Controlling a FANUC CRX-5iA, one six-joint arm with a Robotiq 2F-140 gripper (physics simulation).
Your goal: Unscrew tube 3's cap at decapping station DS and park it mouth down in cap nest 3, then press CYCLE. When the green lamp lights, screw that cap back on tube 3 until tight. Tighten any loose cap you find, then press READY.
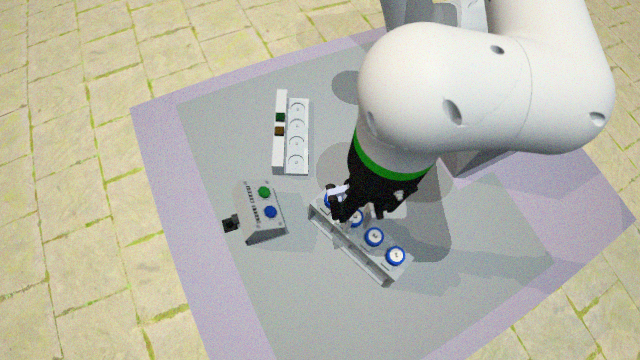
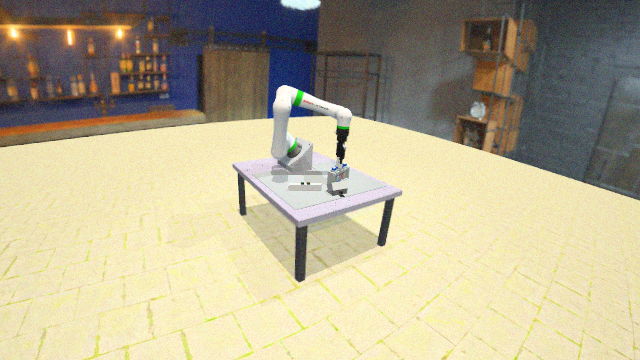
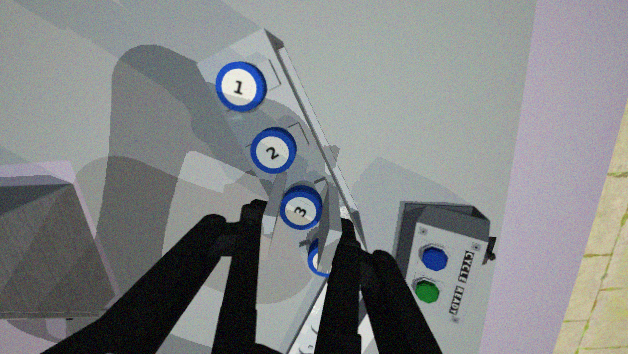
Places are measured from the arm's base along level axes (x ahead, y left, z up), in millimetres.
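Pixels of known places: gripper, between the fingertips: [image 1: 354,222] [image 2: 338,167] [image 3: 303,196]; arm's base, origin of its link: [image 2: 294,151].
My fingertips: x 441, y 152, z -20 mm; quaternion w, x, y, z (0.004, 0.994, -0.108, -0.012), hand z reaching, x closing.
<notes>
Ahead of a thing's pixels: the offset from my fingertips to its top centre. "spot": to the spot under its first point.
The decapping station rack @[spot: 49 mm back, 115 mm left, 21 mm down] [image 1: 400,272] [image 3: 257,42] holds a row of blue-rimmed caps numbered 1 @[46 mm back, 85 mm left, 5 mm up] [image 1: 395,255] [image 3: 240,86], 2 [image 1: 374,236] [image 3: 273,150] and 3 @[2 mm back, 9 mm right, 9 mm up] [image 1: 356,218] [image 3: 300,209]. The fourth cap @[21 mm ahead, 56 mm right, 9 mm up] [image 3: 313,258] is partly hidden behind a finger pad. My gripper [image 1: 355,216] [image 2: 340,163] [image 3: 303,196] is shut on cap 3, a pad close against each side; the cap sits in line with the others in the rack. The cap nest strip @[spot: 3 mm back, 274 mm right, 105 mm down] [image 1: 304,134] shows four empty round nests. Its green lamp @[45 mm ahead, 316 mm right, 63 mm down] [image 1: 280,117] looks dark.
The button console @[162 mm ahead, 114 mm right, 32 mm down] [image 1: 253,220] [image 3: 440,231] stands beside the rack, with a blue button @[140 mm ahead, 91 mm right, 41 mm down] [image 1: 270,211] [image 3: 434,258] by CYCLE and a green button @[139 mm ahead, 136 mm right, 41 mm down] [image 1: 264,192] [image 3: 427,291] by READY. An amber-brown lamp @[59 mm ahead, 279 mm right, 63 mm down] [image 1: 279,131] sits beside the green lamp.
</notes>
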